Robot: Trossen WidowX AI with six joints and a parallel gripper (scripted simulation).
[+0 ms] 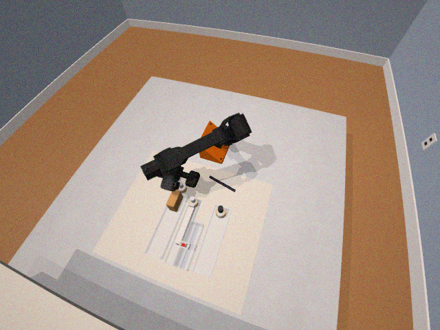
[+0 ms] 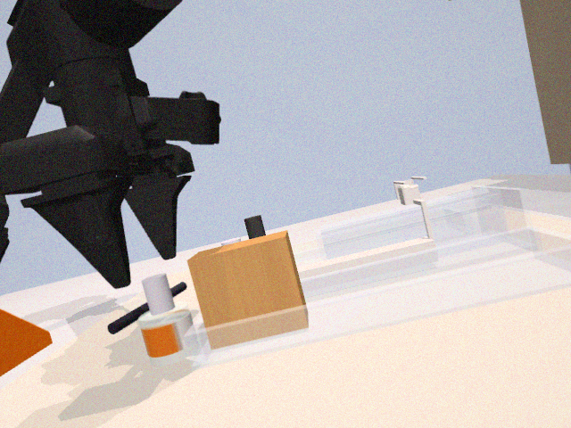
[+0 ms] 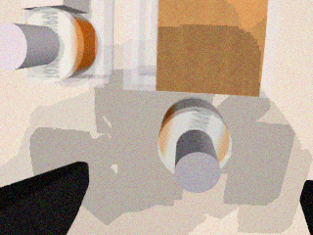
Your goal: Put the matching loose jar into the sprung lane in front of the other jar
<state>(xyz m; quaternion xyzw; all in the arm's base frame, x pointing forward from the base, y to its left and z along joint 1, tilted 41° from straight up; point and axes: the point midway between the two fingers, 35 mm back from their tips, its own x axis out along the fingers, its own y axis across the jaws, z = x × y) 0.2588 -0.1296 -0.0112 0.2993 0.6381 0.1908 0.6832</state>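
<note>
My gripper tip is now 70 mm short of the brown box, 10 mm to the left of it and 30 mm above it. From my gripper tip the other things lie so: sprung lane: 210 mm ahead, 80 mm to the left, 50 mm below; then black rod: 60 mm behind, 170 mm to the left, 60 mm below; then pusher plate: 170 mm ahead, 90 mm to the left, 20 mm below.
</note>
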